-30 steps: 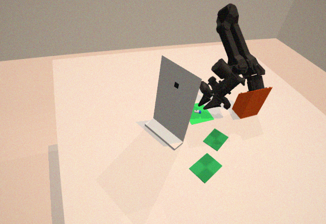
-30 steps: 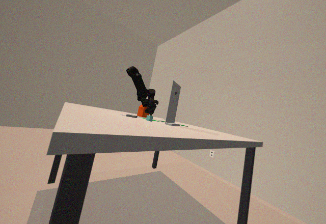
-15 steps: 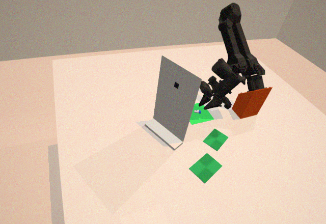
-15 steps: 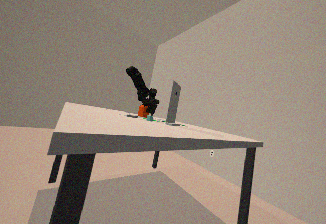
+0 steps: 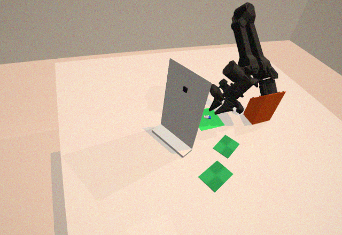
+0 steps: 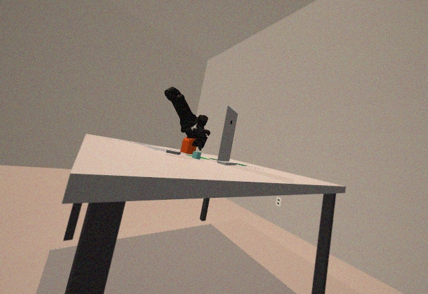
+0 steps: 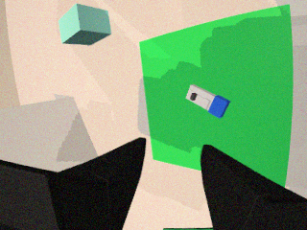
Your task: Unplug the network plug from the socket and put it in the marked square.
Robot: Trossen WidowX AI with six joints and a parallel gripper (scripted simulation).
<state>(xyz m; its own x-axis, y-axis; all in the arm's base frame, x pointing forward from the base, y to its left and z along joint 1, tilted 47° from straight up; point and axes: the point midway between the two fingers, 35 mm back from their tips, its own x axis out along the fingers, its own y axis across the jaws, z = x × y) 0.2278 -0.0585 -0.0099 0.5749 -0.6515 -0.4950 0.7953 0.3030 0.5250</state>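
My gripper tip is 40 mm above the thin pale tab, 20 mm to the left of it and 10 mm short of it. From my gripper tip the other things lie so: bright green square 50 mm below, 20 mm to the right; then small teal block 130 mm ahead, 100 mm to the right, 30 mm below; then blue plug 50 mm below, 20 mm to the right.
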